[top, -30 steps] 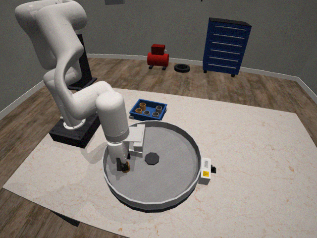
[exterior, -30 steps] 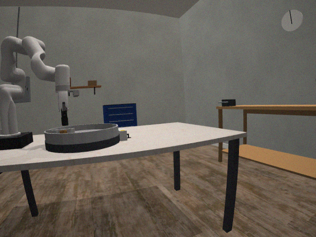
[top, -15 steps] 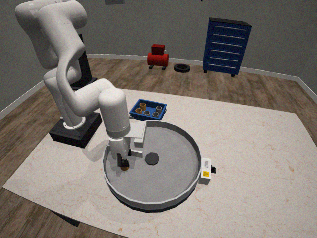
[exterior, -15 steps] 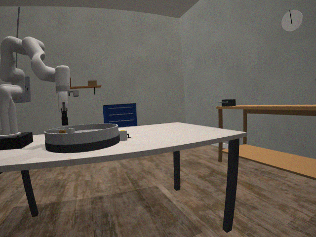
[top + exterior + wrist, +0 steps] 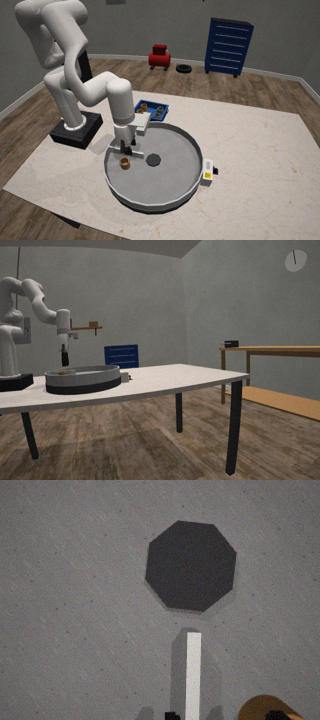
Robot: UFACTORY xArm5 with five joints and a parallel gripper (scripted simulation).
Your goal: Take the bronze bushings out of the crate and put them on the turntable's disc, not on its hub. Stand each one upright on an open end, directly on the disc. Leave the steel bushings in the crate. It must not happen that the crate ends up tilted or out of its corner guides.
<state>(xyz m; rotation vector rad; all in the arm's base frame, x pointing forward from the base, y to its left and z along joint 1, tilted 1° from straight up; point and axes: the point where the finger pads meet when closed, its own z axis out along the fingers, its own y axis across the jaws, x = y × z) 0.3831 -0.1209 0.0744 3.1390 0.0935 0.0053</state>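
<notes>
Right now the blue crate is 36 cm to the left of my hand, 11 cm below it and 2 cm behind it. The rest, counted from my hand: turntable (9 cm below, 9 cm ahead, 1 cm to the left).
</notes>
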